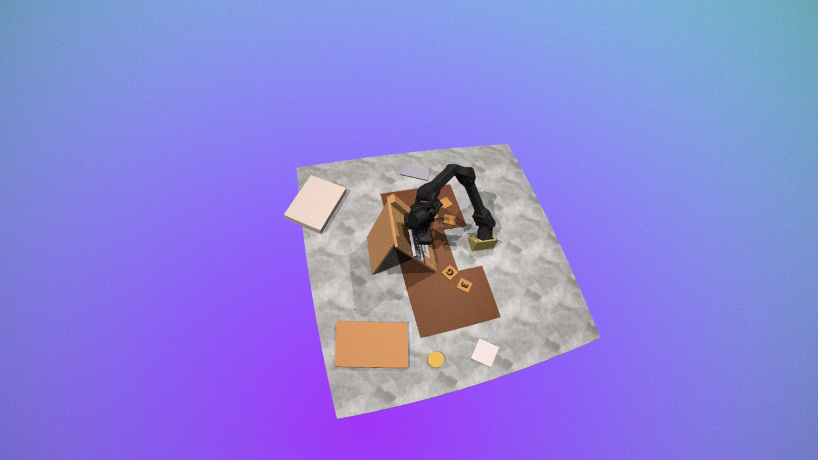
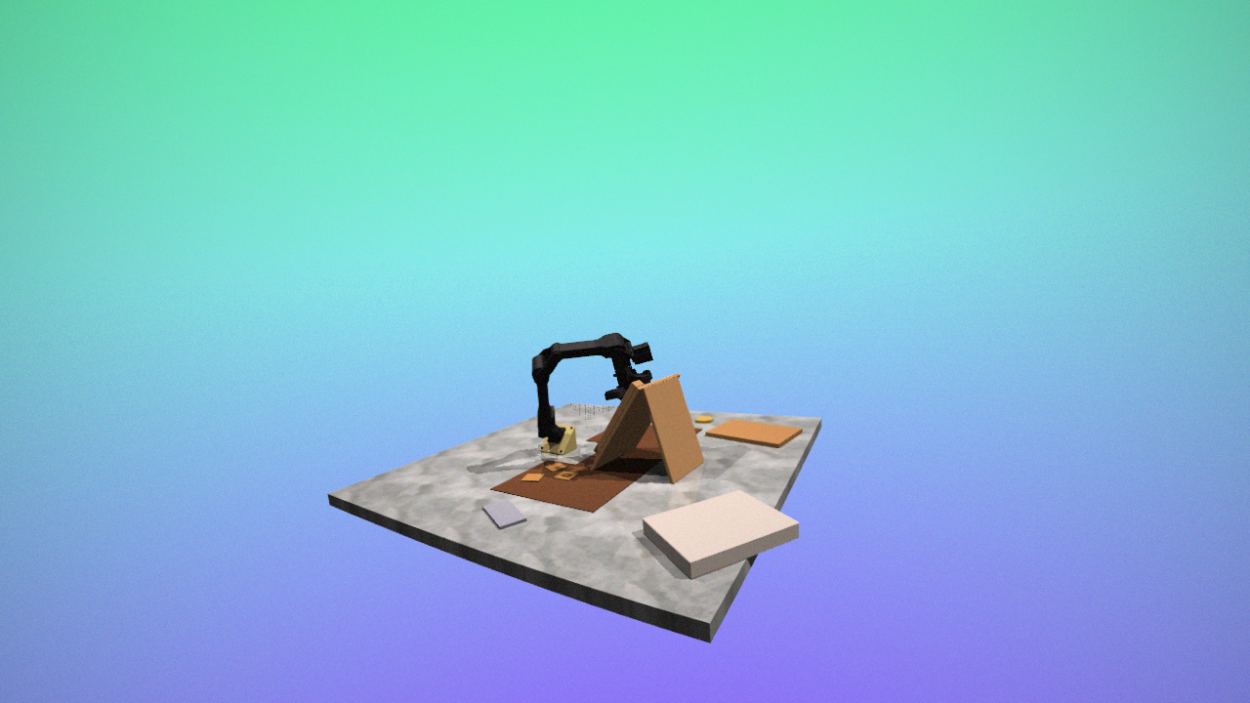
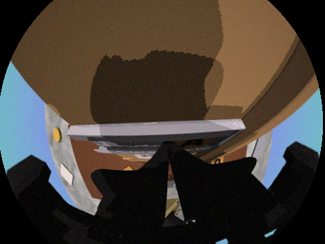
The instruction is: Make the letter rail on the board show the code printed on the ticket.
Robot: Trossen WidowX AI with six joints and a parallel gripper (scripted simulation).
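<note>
Right now the white ticket is 80 mm below my gripper tip, 50 mm behind it and 30 mm to the left of it. From my gripper tip the other things lie so: grey card 470 mm to the right, 160 mm below, 130 mm behind; orange panel 410 mm to the left, 260 mm ahead, 160 mm below; brown mat 170 mm behind, 160 mm below, 20 mm to the left.
</note>
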